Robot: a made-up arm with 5 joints. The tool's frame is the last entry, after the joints. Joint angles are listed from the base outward. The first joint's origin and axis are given. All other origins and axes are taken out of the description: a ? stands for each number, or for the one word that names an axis. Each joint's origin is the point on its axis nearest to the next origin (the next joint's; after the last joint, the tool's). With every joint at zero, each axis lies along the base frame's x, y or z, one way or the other. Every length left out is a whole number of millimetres.
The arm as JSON. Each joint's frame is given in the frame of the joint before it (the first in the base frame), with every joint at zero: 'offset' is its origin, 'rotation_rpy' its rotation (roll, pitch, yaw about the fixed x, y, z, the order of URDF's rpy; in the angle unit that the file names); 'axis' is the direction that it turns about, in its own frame. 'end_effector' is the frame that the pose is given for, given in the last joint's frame.
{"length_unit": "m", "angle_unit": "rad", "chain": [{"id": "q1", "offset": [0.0, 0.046, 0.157], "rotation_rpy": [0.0, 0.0, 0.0], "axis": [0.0, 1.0, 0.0]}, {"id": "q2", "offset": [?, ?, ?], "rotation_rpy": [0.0, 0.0, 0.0], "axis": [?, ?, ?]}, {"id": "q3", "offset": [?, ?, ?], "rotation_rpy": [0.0, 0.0, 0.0], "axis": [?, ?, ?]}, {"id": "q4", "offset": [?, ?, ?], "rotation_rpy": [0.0, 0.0, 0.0], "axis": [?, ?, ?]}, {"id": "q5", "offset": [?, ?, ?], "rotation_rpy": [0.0, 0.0, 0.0], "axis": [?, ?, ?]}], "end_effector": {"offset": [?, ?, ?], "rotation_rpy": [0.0, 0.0, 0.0]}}
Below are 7 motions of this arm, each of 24 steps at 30 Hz.
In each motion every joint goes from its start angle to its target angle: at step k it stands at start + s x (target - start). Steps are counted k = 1, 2, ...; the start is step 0. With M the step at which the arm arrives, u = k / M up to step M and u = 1 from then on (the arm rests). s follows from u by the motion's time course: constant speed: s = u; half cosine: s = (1 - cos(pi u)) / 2; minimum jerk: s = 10 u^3 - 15 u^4 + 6 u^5.
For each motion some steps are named. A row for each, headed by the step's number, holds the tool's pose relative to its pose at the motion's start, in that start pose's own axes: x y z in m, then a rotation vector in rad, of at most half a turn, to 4 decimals.
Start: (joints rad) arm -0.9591 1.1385 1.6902 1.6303 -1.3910
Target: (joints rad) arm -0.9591 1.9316 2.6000 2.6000 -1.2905
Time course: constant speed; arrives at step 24
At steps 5, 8, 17, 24:
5: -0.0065 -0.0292 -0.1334 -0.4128 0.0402 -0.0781
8: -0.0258 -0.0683 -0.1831 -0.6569 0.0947 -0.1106
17: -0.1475 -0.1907 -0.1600 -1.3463 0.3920 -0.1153
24: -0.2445 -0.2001 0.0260 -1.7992 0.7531 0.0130

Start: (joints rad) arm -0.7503 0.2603 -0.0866 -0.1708 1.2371
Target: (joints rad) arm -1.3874 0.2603 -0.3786 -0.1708 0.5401
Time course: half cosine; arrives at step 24
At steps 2, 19, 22, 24:
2: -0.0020 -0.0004 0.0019 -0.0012 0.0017 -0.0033
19: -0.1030 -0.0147 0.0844 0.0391 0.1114 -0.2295
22: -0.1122 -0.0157 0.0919 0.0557 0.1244 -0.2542
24: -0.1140 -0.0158 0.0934 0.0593 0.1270 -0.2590

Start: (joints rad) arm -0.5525 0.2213 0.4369 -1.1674 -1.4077
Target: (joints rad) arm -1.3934 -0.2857 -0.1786 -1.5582 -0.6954
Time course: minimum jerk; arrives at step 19
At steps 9, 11, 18, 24:
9: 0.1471 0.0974 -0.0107 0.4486 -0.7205 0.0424
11: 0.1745 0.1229 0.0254 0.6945 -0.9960 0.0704
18: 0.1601 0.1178 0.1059 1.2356 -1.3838 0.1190
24: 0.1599 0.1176 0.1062 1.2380 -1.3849 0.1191

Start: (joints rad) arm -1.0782 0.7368 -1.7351 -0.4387 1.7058
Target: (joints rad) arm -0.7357 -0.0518 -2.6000 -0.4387 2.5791
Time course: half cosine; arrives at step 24
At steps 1, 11, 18, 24:
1: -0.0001 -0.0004 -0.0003 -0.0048 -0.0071 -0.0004
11: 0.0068 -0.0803 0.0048 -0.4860 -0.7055 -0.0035
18: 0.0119 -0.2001 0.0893 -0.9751 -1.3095 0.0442
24: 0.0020 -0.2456 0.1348 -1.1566 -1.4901 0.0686

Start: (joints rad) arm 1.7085 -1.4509 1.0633 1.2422 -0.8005
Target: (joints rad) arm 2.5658 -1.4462 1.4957 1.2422 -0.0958
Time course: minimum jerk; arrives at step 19
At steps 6, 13, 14, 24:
6: -0.0283 -0.0148 -0.0496 -0.1495 -0.1434 0.1845
13: -0.0527 -0.1297 -0.1486 -0.4774 -0.5915 0.9516
14: -0.0488 -0.1427 -0.1519 -0.4941 -0.6307 1.0436
24: -0.0396 -0.1644 -0.1548 -0.5144 -0.6940 1.2105

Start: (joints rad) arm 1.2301 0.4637 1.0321 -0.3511 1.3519
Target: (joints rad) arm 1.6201 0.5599 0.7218 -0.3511 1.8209
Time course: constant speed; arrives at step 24
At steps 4, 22, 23, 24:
4: 0.0417 -0.0102 -0.0360 -0.0713 -0.0420 -0.0618
22: 0.1909 -0.1216 -0.2083 -0.4546 -0.1953 -0.2387
23: 0.1968 -0.1305 -0.2178 -0.4781 -0.2018 -0.2432
24: 0.2024 -0.1397 -0.2273 -0.5016 -0.2080 -0.2472

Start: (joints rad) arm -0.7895 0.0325 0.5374 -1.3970 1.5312
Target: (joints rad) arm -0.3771 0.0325 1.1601 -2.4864 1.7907
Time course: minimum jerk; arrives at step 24
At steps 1, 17, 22, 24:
1: 0.0000 0.0000 -0.0002 -0.0003 0.0000 0.0002
17: -0.0886 0.0096 -0.2480 -0.3799 -0.0425 0.3337
22: -0.1113 0.0032 -0.2853 -0.4357 -0.0597 0.4074
24: -0.1121 0.0030 -0.2866 -0.4376 -0.0603 0.4100

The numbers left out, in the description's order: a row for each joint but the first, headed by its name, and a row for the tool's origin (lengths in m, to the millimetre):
q2: xyz -0.026 0.0 -0.299, axis 1.0 0.0 0.0
q3: xyz 0.0 0.236 0.552, axis 0.0 0.0 1.0
q4: xyz -0.077 -0.007 0.0, axis 0.0 0.0 1.0
q5: xyz -0.114 0.4 0.0, axis 0.0 -1.0 0.0
tool: xyz -0.067 0.0 -0.118

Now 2 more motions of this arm.
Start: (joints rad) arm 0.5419 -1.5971 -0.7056 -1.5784 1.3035
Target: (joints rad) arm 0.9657 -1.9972 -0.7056 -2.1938 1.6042
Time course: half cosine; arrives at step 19
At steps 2, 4, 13, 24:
2: 0.0017 -0.0076 -0.0041 -0.0031 -0.0160 -0.0085
4: 0.0071 -0.0300 -0.0164 -0.0121 -0.0612 -0.0343
13: 0.0734 -0.2360 -0.1557 -0.1046 -0.3600 -0.3036
24: 0.0974 -0.3092 -0.2202 -0.1462 -0.4196 -0.4062

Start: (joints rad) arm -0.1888 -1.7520 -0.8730 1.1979 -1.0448
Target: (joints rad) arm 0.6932 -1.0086 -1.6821 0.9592 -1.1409
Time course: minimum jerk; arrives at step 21
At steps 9, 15, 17, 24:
9: -0.2260 -0.1349 -0.0853 0.1799 -0.0147 0.2038
15: -0.4089 -0.4562 -0.0535 0.3644 0.2536 0.4570
17: -0.4161 -0.5204 -0.0259 0.3856 0.3379 0.4879
24: -0.4157 -0.5535 -0.0085 0.3946 0.3871 0.5010

